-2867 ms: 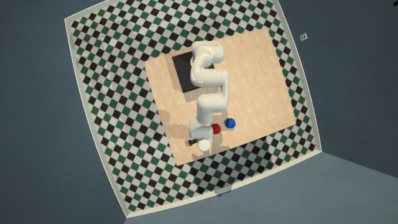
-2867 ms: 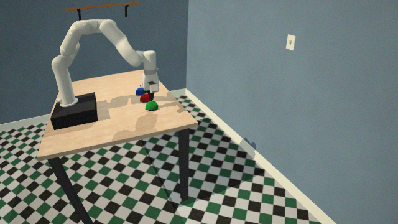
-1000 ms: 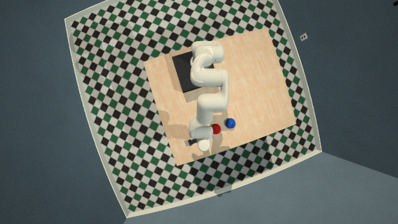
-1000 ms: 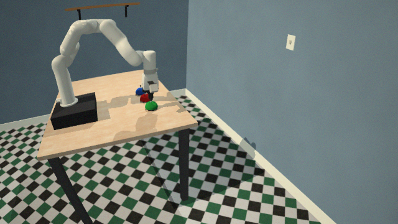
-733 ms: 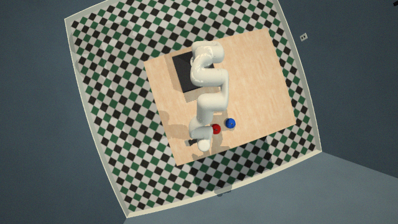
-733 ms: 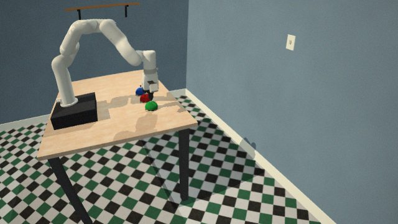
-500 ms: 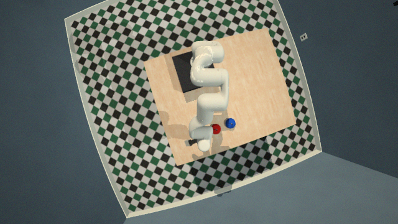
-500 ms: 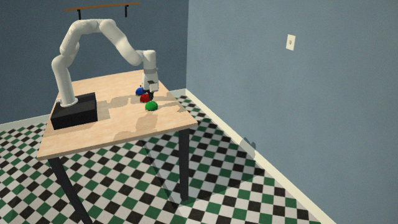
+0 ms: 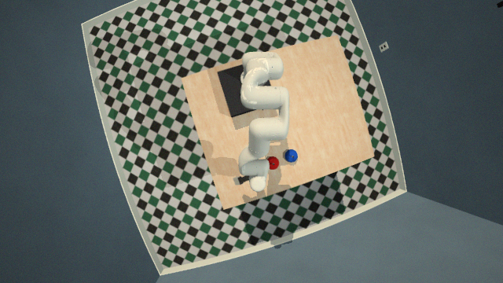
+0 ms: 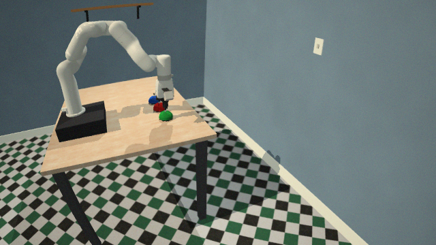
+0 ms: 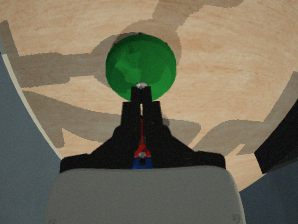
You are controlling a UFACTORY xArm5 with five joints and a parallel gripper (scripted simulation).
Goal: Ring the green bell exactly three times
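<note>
The green bell lies 5 cm below my hand. Also, from my hand: blue bell 26 cm to the left, 5 cm below, 5 cm behind; red bell 13 cm to the left, 5 cm below, 3 cm behind.
</note>
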